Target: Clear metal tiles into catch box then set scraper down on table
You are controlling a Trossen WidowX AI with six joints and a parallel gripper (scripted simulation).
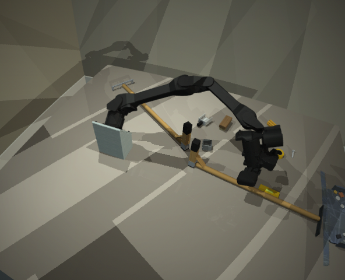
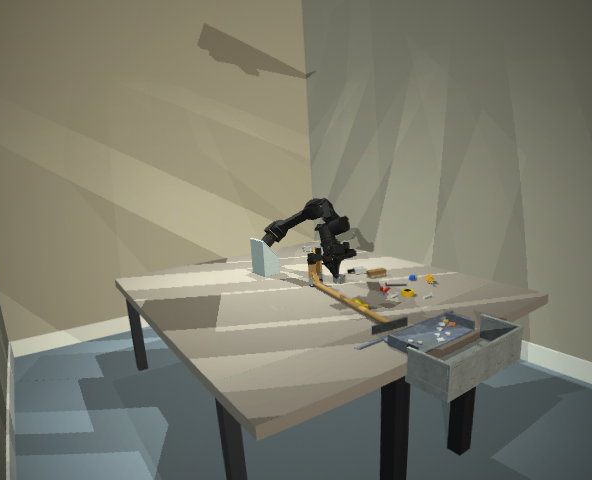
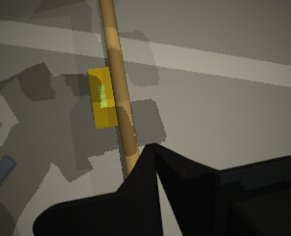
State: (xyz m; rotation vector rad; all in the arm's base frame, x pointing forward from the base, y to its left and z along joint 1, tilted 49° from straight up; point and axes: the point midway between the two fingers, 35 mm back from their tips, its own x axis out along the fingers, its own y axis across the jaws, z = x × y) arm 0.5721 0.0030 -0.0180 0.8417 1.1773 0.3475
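The long scraper lies 2 cm ahead of my gripper tip, 2 cm to the left of it and 4 cm below it. Round my gripper tip: yellow tape roll 11 cm ahead, 27 cm to the left, 9 cm below; then small grey box 22 cm behind, 18 cm to the left, 9 cm below; then yellow spirit level 8 cm ahead, 4 cm to the left, 9 cm below.
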